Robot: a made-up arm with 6 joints.
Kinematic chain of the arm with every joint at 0, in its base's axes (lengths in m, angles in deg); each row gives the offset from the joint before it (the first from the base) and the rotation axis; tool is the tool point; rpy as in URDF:
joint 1: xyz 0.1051 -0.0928 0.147 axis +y
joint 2: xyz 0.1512 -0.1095 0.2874 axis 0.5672 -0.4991 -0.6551
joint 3: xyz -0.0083 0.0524 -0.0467 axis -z
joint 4: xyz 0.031 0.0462 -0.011 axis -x
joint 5: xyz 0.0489 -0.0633 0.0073 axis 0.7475 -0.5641 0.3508
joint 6: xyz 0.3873 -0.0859 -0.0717 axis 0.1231 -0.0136 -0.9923
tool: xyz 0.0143 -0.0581 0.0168 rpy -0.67 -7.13 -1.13
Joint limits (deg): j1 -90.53..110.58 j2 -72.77..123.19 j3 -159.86..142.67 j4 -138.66..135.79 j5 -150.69..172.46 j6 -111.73..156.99
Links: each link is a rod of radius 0.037 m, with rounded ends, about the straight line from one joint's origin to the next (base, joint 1, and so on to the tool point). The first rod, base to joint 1, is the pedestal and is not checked.
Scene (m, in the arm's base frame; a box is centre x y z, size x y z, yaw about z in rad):
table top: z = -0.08
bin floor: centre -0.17 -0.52 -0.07 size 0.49 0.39 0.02 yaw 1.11
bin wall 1: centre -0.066 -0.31 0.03 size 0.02 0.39 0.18 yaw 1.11
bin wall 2: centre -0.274 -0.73 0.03 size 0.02 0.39 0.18 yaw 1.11
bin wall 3: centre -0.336 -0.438 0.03 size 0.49 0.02 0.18 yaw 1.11
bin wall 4: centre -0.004 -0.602 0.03 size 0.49 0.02 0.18 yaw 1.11
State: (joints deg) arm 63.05 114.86 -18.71 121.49 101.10 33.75
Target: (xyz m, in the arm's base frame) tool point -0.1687 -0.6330 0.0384
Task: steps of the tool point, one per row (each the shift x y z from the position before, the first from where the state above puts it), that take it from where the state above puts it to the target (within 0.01 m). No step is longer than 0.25 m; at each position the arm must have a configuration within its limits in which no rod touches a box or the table.
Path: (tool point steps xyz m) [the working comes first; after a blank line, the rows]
Joints at the target: -90.53 123.19 43.65 64.21 125.08 -16.25
Straight joint move there: clear.

1: -0.0539 -0.0400 0.2069
2: -0.1110 -0.0383 0.1773
3: -0.1558 -0.0357 0.1315
4: -0.1831 -0.0316 0.0739
5: -0.1899 -0.0263 0.0110
6: -0.1755 -0.0195 -0.0493
7: -0.1422 -0.0113 -0.1002
8: -0.0948 -0.0020 -0.1354
9: -0.0400 0.0084 -0.1512
10: 0.0143 0.0196 -0.1465
11: 0.0610 0.0310 -0.1239

